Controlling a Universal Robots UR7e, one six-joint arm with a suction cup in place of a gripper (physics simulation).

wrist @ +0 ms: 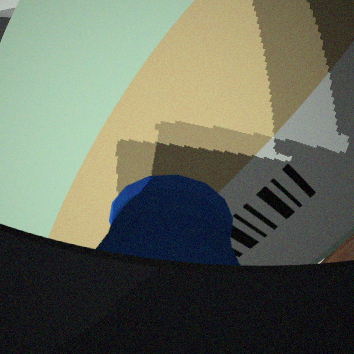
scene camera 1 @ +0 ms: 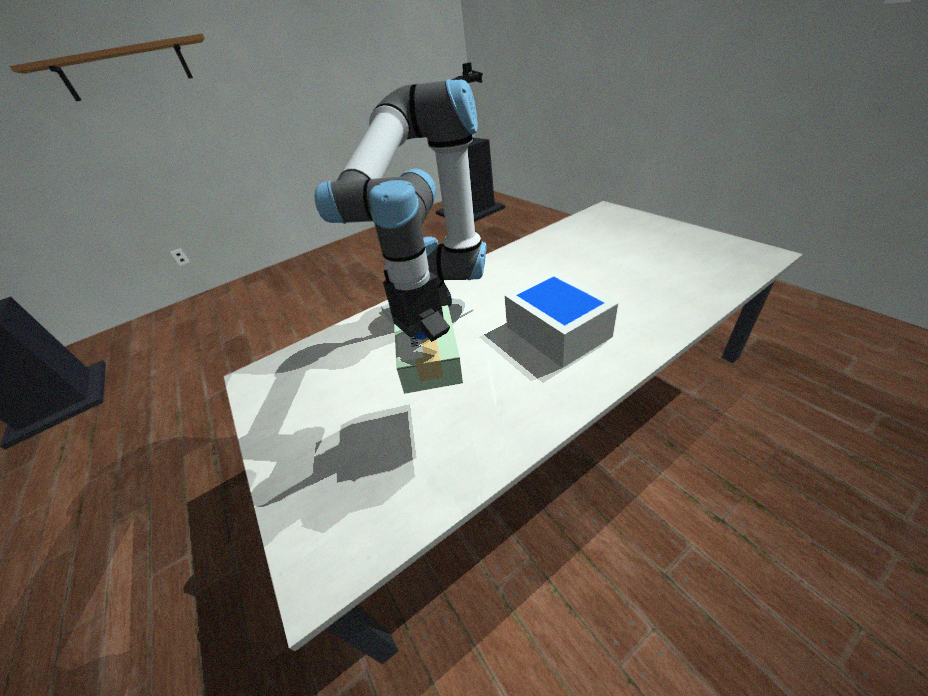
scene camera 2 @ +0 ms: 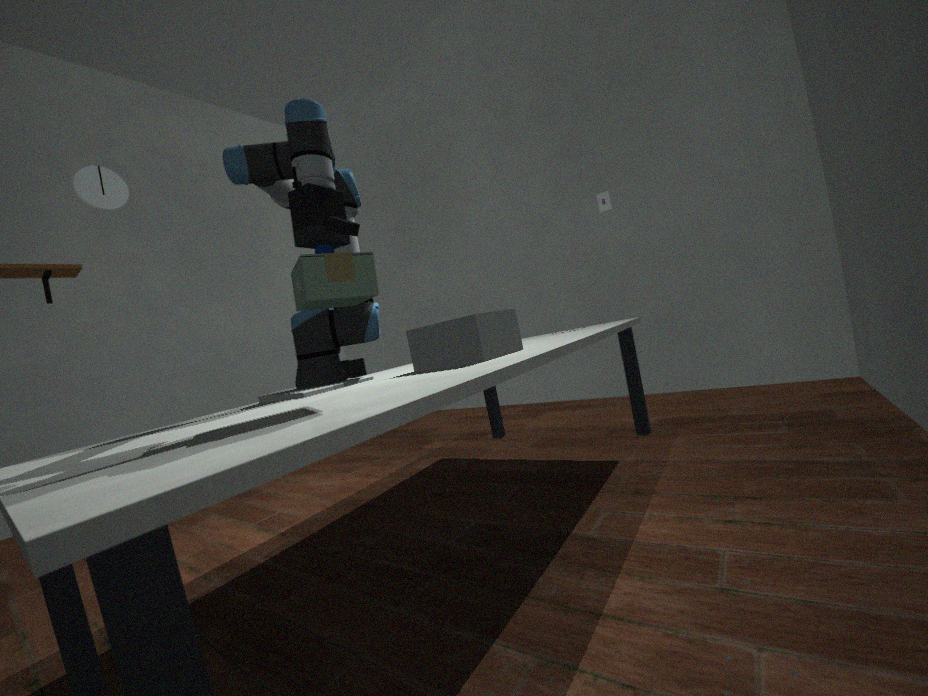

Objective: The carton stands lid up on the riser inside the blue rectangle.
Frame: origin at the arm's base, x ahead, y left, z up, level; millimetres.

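Seen in the pictures: hand, tool point: [wrist: 172, 202] [scene camera 1: 422, 338]; arm's base, link origin: [scene camera 2: 322, 384].
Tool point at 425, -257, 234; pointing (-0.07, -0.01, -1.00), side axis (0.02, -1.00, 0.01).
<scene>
Pixels of each thing's middle, then the offset from my tool point to it, as dx, dy, dz. Level surfaces: height alone.
- pale green carton, body centre: [wrist: 166, 155] [scene camera 2: 332, 283] [scene camera 1: 427, 347] +2, +4, -27
- grey riser, body centre: [scene camera 2: 464, 340] [scene camera 1: 558, 315] -5, +444, -190
- blue rectangle, body centre: [scene camera 1: 558, 298] -5, +444, -130
- long white table, surface height: dz -250
The pale green carton [scene camera 1: 449, 371] [scene camera 2: 314, 286] [wrist: 65, 95] hangs in the air above the table, roughly level, with its tan tape strip and a barcode label on the upward face. My suction cup [scene camera 1: 419, 337] [scene camera 2: 323, 248] [wrist: 172, 220] is shut on the carton, pressed to its top face. The grey riser [scene camera 1: 588, 338] [scene camera 2: 449, 346] stands on the table to the right of the carton, apart from it. The blue rectangle [scene camera 1: 559, 299] is on the riser's top; it does not show in scene camera 2.
The long white table [scene camera 1: 479, 449] [scene camera 2: 247, 457] bears the riser. Shadows of the arm and carton fall on its left part in scene camera 1. A wooden rail [scene camera 1: 112, 52] [scene camera 2: 37, 270] is on the wall. Dark stands [scene camera 1: 37, 374] are on the floor beyond the table.
</scene>
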